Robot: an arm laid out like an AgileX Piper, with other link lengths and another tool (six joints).
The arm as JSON. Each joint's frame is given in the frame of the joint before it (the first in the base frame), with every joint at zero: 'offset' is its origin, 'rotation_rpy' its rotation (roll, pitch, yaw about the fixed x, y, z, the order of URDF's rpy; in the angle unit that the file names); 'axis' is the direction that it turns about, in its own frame. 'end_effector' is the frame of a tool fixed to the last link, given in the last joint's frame.
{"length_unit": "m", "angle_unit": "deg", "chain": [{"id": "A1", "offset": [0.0, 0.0, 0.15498], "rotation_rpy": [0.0, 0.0, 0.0], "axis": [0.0, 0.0, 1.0]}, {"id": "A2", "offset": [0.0, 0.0, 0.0], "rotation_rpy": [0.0, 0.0, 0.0], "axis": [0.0, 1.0, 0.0]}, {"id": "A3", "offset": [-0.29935, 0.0, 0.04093], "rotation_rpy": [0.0, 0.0, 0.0], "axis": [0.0, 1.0, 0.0]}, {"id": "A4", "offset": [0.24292, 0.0, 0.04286], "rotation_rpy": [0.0, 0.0, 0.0], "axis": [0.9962, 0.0, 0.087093]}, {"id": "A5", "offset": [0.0, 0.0, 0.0], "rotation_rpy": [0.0, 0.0, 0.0], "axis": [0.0, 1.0, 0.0]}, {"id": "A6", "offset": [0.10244, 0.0, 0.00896], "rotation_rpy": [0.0, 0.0, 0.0], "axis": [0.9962, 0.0, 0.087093]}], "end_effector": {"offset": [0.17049, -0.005, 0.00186], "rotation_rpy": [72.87, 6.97, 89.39]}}
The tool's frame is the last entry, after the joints.
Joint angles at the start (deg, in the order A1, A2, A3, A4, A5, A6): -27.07, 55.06, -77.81, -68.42, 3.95, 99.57
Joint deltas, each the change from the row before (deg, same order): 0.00, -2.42, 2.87, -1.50, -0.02, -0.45; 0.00, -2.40, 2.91, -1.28, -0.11, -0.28; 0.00, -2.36, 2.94, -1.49, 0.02, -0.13; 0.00, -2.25, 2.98, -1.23, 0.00, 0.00; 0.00, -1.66, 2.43, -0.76, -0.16, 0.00; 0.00, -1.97, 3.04, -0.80, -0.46, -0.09; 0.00, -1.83, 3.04, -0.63, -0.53, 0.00; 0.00, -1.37, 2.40, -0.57, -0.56, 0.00
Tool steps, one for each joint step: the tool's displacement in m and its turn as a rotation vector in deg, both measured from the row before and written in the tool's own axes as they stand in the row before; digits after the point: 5 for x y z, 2 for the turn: -0.00293, -0.00048, -0.01299, 0.31, 0.26, -1.96; -0.00272, -0.00175, -0.01311, 0.39, 0.26, -1.57; -0.00361, -0.00291, -0.01308, 0.44, 0.14, -1.66; -0.00382, -0.00497, -0.01283, 0.61, 0.04, -1.29; -0.00266, -0.00614, -0.00988, 0.69, 0.10, -0.80; -0.00225, -0.00920, -0.01202, 0.99, 0.35, -0.90; -0.00198, -0.01100, -0.01155, 1.15, 0.34, -0.63; -0.00094, -0.00969, -0.00883, 0.98, 0.41, -0.54
